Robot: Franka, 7 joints.
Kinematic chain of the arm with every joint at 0, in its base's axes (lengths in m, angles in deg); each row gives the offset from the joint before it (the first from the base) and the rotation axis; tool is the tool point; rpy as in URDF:
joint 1: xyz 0 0 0.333 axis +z
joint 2: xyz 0 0 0 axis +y
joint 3: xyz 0 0 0.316 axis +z
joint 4: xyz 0.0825 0 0 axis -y
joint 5: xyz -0.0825 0 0.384 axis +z
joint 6: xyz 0 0 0 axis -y
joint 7: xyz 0.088 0 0 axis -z
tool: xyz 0 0 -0.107 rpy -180 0 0
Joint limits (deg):
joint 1: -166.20..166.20
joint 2: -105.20..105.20
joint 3: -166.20..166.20
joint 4: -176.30..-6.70
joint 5: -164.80..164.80
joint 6: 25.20..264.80
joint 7: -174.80..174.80
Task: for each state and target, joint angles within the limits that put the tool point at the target. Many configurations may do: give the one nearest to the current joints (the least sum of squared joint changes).
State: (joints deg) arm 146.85 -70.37 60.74 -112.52 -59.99 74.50 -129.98
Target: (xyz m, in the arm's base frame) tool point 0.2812 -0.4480 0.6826
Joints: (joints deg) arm 166.20 -94.94 56.88 -89.67 -66.01 71.75 -129.98
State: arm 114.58 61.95 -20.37 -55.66 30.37 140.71 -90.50
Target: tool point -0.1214 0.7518 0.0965
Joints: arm 112.82 67.79 -20.24 -66.25 30.27 137.34 -90.50
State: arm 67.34 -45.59 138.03 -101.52 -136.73 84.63 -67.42
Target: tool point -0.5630 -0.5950 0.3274
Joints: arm 67.45 -64.84 144.72 -60.82 -146.29 102.60 -67.42
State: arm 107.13 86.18 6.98 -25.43 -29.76 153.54 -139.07
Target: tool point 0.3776 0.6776 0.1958
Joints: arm 75.46 59.82 -19.88 -65.73 -29.25 127.69 -139.07
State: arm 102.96 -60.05 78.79 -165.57 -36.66 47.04 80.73
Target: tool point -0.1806 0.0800 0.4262
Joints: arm 100.22 -60.09 75.38 -159.86 -40.71 49.37 80.73
